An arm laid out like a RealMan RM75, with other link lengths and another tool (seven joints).
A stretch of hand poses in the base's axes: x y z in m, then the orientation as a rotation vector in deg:
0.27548 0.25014 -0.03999 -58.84 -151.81 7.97
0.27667 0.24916 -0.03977 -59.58 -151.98 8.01
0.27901 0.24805 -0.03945 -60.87 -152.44 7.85
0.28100 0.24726 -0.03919 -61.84 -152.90 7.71
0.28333 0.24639 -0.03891 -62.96 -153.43 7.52
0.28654 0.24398 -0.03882 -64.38 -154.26 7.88
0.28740 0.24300 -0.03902 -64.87 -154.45 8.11
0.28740 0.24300 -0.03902 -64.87 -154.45 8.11
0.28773 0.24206 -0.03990 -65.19 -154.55 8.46
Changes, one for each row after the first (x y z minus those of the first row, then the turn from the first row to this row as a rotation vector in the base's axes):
0.00119 -0.00098 0.00022 -0.23 -0.39 -0.41
0.00353 -0.00209 0.00054 -0.54 -1.27 -1.09
0.00552 -0.00288 0.00080 -0.79 -2.03 -1.57
0.00785 -0.00375 0.00108 -1.05 -2.93 -2.12
0.01106 -0.00616 0.00117 -1.83 -4.08 -2.70
0.01192 -0.00714 0.00097 -2.13 -4.37 -2.91
0.01192 -0.00714 0.00097 -2.13 -4.37 -2.91
0.01225 -0.00808 0.00009 -2.46 -4.50 -3.04

